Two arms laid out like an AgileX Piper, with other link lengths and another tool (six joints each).
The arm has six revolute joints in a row. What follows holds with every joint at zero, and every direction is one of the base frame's. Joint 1 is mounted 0.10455 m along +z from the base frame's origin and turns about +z. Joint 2 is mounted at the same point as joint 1 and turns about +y. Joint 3 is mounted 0.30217 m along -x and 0.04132 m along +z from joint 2 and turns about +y. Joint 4 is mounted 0.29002 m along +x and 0.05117 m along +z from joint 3 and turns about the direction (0.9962, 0, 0.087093). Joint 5 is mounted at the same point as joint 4 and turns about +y. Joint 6 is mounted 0.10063 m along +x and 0.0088 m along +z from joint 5 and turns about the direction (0.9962, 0, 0.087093). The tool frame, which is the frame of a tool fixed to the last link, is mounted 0.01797 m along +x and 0.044 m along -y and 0.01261 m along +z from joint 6; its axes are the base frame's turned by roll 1.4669, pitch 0.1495 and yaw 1.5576 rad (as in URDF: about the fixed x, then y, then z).
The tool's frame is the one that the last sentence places.
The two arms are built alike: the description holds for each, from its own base.
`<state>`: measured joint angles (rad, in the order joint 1, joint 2, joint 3, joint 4, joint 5, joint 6); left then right.
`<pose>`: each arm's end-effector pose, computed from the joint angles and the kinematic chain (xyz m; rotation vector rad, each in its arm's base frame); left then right.
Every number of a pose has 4 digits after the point. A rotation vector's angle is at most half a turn.
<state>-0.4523 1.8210 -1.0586 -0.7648 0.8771 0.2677 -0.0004 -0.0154 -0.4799 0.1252 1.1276 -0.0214</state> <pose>0.3146 -0.2608 0.1485 1.9763 1.8478 -0.6373 0.0394 -0.0305 0.2682 1.4432 1.7322 0.9590</pose>
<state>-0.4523 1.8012 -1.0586 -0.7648 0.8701 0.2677 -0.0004 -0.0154 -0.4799 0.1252 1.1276 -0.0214</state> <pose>0.3146 -0.2604 0.1562 1.9662 1.8318 -0.6167 0.0394 -0.0305 0.2682 1.4432 1.7322 0.9590</pose>
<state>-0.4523 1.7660 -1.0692 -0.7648 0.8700 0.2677 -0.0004 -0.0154 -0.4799 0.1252 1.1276 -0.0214</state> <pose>0.3148 -0.2605 0.1733 1.9515 1.7944 -0.5878 0.0394 -0.0305 0.2682 1.4432 1.7322 0.9590</pose>
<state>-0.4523 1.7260 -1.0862 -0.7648 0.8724 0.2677 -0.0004 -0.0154 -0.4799 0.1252 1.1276 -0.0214</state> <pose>0.3149 -0.2607 0.1944 1.9341 1.7478 -0.5551 0.0394 -0.0305 0.2682 1.4432 1.7322 0.9590</pose>
